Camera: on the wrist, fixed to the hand. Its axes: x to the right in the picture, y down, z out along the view.
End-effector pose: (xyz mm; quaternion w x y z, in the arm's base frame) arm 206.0 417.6 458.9 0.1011 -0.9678 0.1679 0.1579
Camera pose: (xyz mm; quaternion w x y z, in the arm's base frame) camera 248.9 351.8 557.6 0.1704 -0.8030 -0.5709 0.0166
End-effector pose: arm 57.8 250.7 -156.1 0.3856 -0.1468 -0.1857 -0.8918
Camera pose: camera 50.9 162.4 -245.9 0.3620 -0.0476 0.2172 0.9053
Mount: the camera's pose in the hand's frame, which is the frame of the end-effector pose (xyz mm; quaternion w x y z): 24.1 31.3 -119.8 0.7011 -0.0092 0.0244 -0.7126
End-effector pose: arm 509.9 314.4 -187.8 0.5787 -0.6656 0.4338 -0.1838
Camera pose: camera 422.4 223.6 -191.7 0.2581 -0.7767 -0.1544 -0.5535
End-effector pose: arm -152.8 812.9 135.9 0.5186 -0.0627 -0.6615 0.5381
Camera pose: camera -88.3 918.8 112.5 0.7626 0.4095 -0.5007 0.0001
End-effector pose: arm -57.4 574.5 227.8 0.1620 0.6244 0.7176 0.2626
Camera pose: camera -103.2 579.8 345.2 0.2889 -0.0815 0.9496 0.0905
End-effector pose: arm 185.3 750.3 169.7 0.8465 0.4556 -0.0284 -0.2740
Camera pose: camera 255.1 842.6 119.6 0.4031 0.3386 0.3279 -0.7844
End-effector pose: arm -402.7 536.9 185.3 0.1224 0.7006 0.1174 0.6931
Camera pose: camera -522.4 516.5 219.6 0.5833 0.3895 0.5782 0.4169
